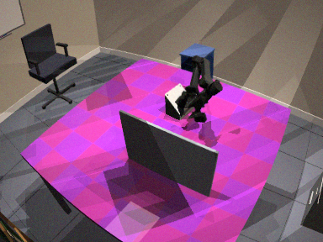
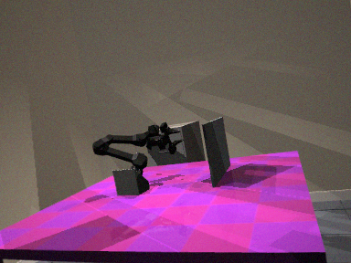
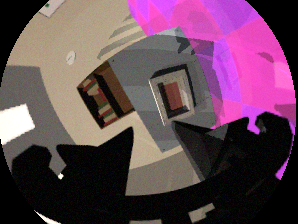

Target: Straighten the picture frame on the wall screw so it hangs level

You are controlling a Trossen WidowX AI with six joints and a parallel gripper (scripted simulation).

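My gripper tip is now 180 mm short of the picture frame, 80 mm above it and 20 mm to the right of it. The rest, counted from my gripper tip: grey wall panel 190 mm ahead, 90 mm below, 10 mm to the left.
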